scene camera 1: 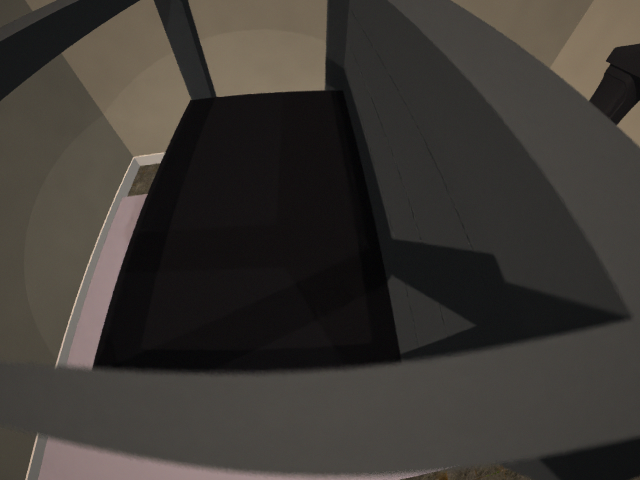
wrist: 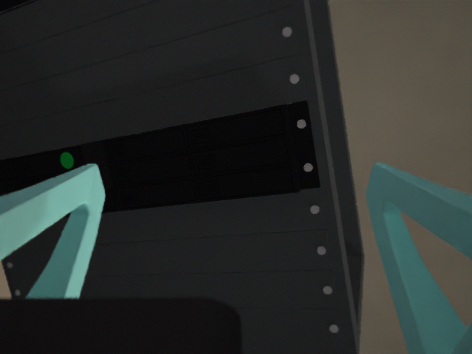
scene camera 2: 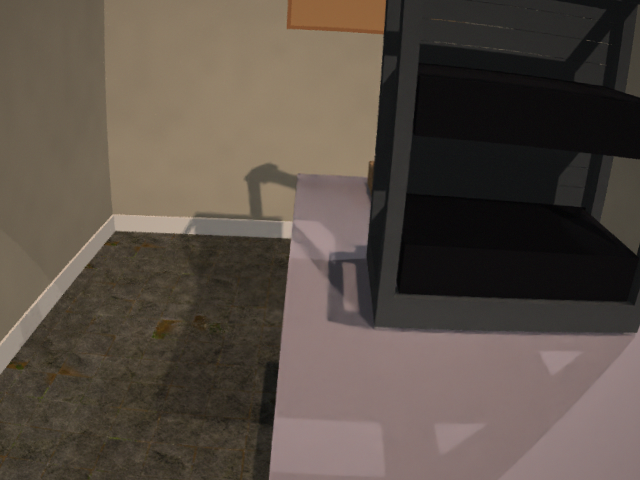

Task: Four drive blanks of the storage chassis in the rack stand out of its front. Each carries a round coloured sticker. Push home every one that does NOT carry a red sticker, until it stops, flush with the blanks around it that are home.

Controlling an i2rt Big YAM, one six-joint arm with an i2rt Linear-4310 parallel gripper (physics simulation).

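Frame: origin at the arm's base, x ahead, y left, z up, level; millimetres.
Seen in the pictures: gripper, fingertip midpoint: [wrist: 235, 178].
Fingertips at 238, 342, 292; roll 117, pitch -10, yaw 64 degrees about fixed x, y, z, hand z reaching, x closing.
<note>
Offsets run from my fingertips to a thing's top centre, as dx, dy, dz. "spot": to the spot under its first point. Level surfaces: height alone.
The storage chassis {spot: +228, -109, +19} [wrist: 240, 160] is a dark band across the rack front in the wrist view. A round green sticker {+175, -297, -4} [wrist: 67, 160] sits on a drive blank {spot: +170, -353, -12} [wrist: 30, 167] at its left; that blank seems to stand out, with a slightly lighter strip at its right side. Blanks to the right are very dark and look level with each other. No red sticker shows. My gripper [wrist: 235, 178] is open and empty in front of the chassis, its left fingertip just below and right of the green sticker in view. The left finger hides part of the chassis. Both scene cameras look from other sides, and the blank fronts are hidden there.
The rack [scene camera 1: 310, 413] [scene camera 2: 398, 206] [wrist: 322, 125] stands on a pink table {dz -360} [scene camera 2: 330, 382]. Black chassis bodies [scene camera 1: 248, 206] [scene camera 2: 516, 273] are inside it. Plain grey panels lie above and below the chassis front. A dark part [scene camera 1: 617, 85], seemingly of the arm, shows beyond the rack.
</note>
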